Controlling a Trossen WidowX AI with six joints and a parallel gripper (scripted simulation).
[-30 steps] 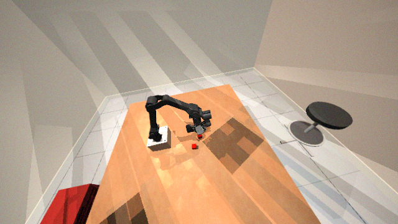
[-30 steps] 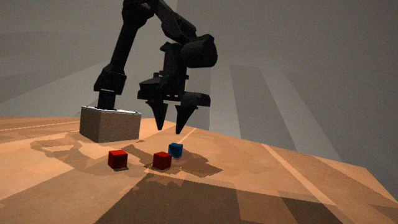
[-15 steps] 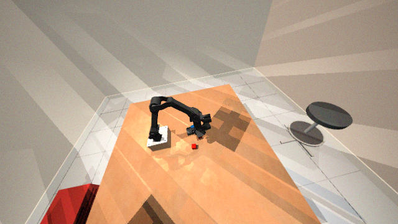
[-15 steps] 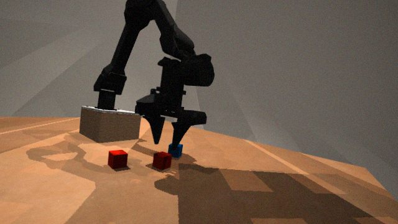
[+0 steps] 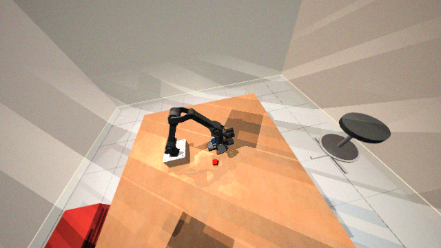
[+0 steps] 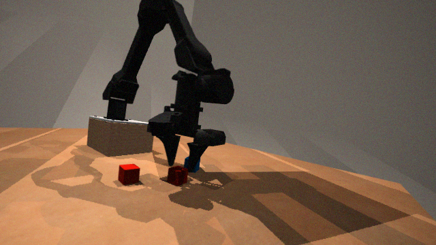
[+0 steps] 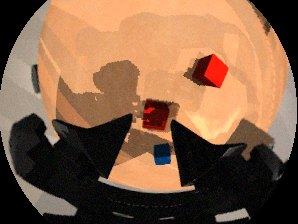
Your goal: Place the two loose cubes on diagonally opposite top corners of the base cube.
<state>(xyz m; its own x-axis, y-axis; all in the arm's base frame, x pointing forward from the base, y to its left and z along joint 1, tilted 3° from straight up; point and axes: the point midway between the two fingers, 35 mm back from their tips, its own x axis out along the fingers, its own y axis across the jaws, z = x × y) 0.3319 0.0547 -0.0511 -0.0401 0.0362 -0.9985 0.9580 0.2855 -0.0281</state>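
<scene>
The blue cube is 80 mm to the left of my gripper tip, 70 mm behind it and 20 mm below it.
</scene>
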